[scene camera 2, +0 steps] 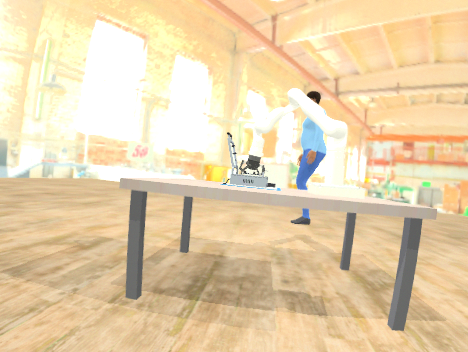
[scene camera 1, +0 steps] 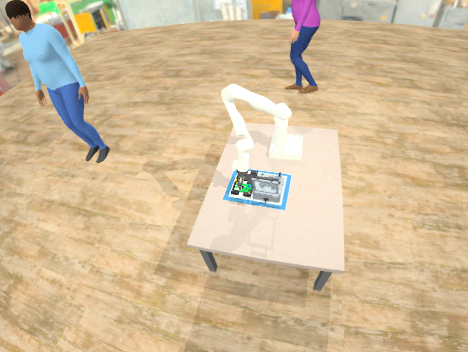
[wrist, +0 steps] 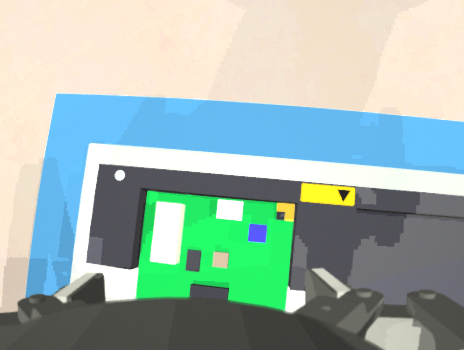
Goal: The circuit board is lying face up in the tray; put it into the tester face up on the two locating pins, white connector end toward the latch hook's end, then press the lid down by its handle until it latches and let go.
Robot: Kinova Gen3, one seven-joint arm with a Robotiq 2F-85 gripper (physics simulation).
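Places are measured from the arm's base along level axes (x ahead, y left, z up), in metres.
Pixels of known places: gripper, fingertip midpoint: (scene camera 1: pixel 241 185) (wrist: pixel 205 294); arm's base at its link origin: (scene camera 2: pixel 332 184) (scene camera 1: pixel 279 142).
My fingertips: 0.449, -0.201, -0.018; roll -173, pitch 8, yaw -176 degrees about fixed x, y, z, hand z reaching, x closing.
Ahead of a thing's pixels: the offset from my fingertips to its top centre, as dx, dy, dz. "pt": to the spot under its first point. Level surfaces: height alone.
The green circuit board {+0.001, +0.012, -0.010} (wrist: pixel 260 270) (scene camera 1: pixel 243 188) lies face up in the left pocket of the dark grey tray {pt +0.000, -0.050, -0.009} (wrist: pixel 215 180). In the wrist view a long white block is at its left, a small white block and an orange corner are at its top edge, and its lower part is hidden by the gripper. My gripper (wrist: pixel 205 294) (scene camera 2: pixel 253 171) is open and empty, above the board, with one finger to each side of it. The grey tester (scene camera 2: pixel 248 180) (scene camera 1: pixel 268 189) stands beside the tray. Its lid {+0.094, +0.178, +0.189} (scene camera 2: pixel 232 154) is raised, nearly upright. The locating pins and latch hook cannot be made out.
A yellow label with a black triangle {-0.051, -0.046, -0.009} (wrist: pixel 327 194) is on the tray to the right of the board. A blue-bordered mat {dz -0.035} (wrist: pixel 175 117) (scene camera 1: pixel 286 195) lies under the tray and tester on the table {dz -0.037} (scene camera 1: pixel 310 225). Two people stand on the floor away from the table.
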